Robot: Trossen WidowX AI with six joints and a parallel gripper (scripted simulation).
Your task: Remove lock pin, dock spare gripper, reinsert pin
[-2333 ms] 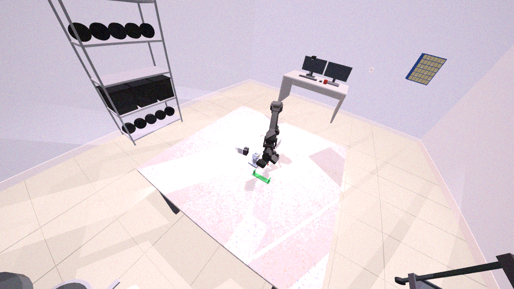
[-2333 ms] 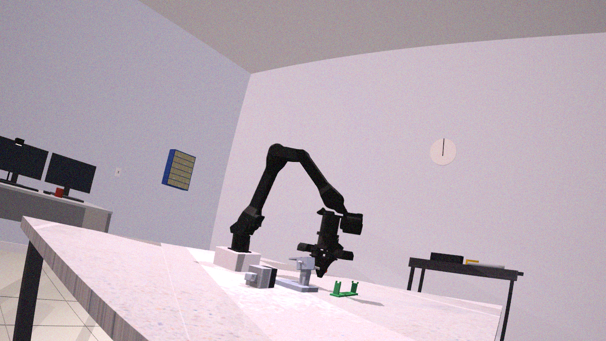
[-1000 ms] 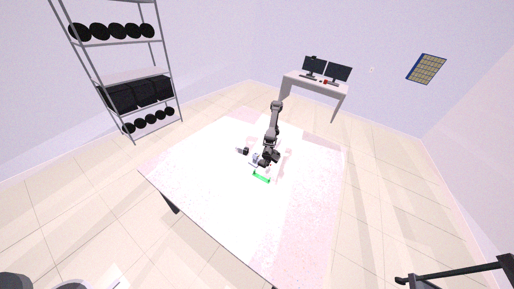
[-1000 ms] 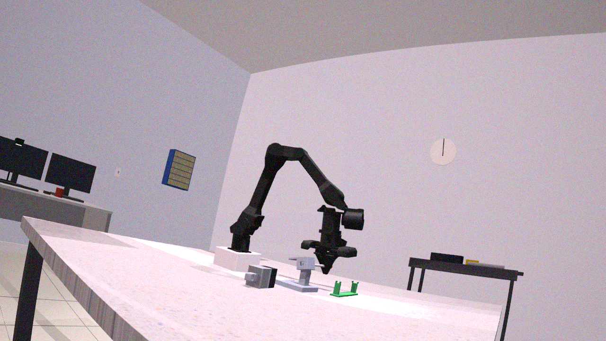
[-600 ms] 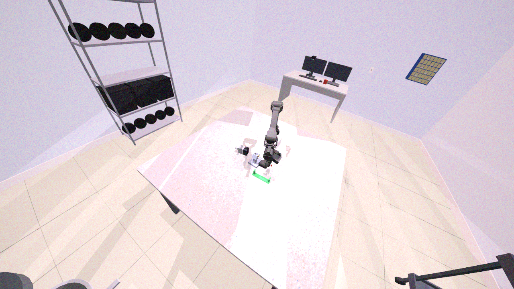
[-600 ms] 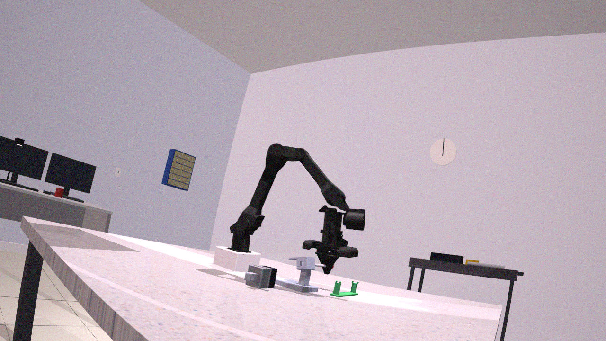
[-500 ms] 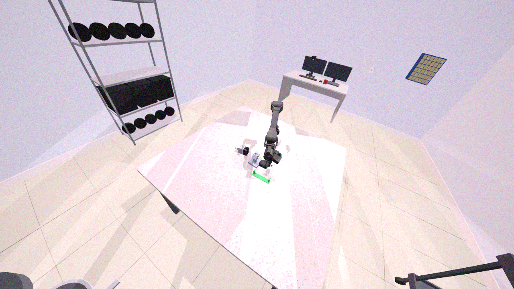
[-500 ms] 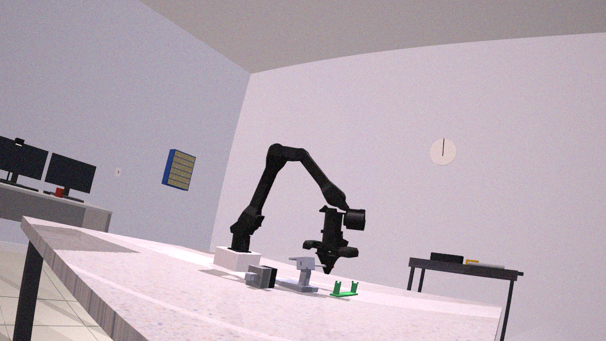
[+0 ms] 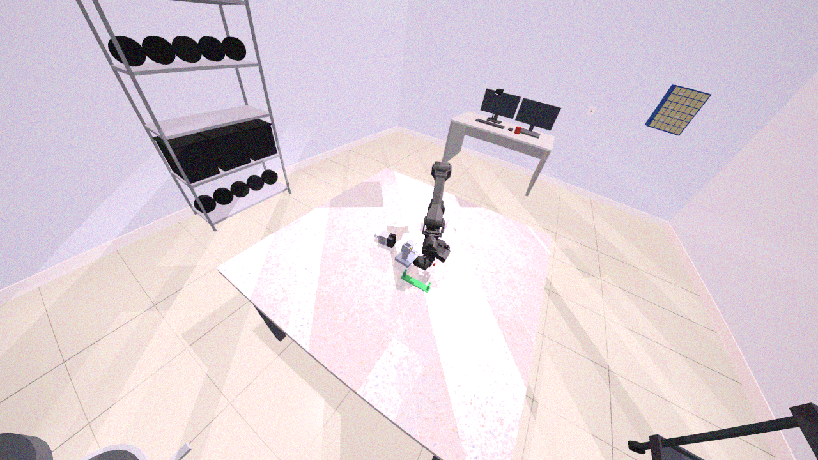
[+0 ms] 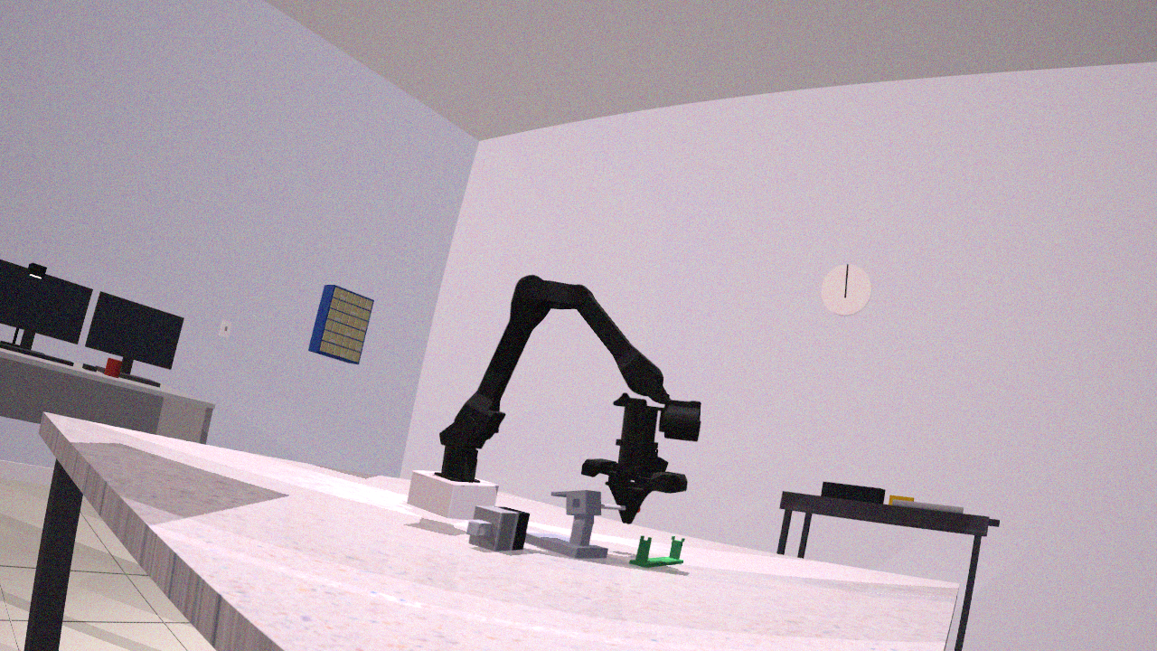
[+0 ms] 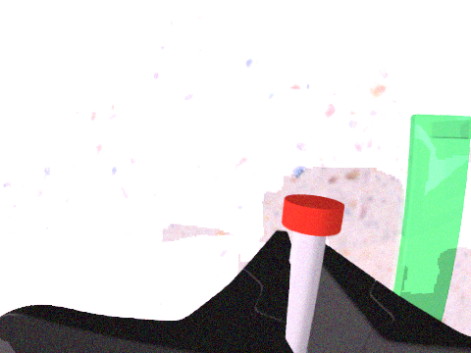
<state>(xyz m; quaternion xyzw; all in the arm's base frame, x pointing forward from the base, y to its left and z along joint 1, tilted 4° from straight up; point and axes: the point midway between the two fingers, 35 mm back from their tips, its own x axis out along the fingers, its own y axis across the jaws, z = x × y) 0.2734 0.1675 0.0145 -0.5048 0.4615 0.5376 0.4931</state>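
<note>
The cradle lies 80 mm ahead of my gripper tip, 10 mm to the right of it and 30 mm below it. The rest, counted from my gripper tip: spare gripper: 290 mm to the right, 20 mm below; grey mount: 130 mm to the right.
</note>
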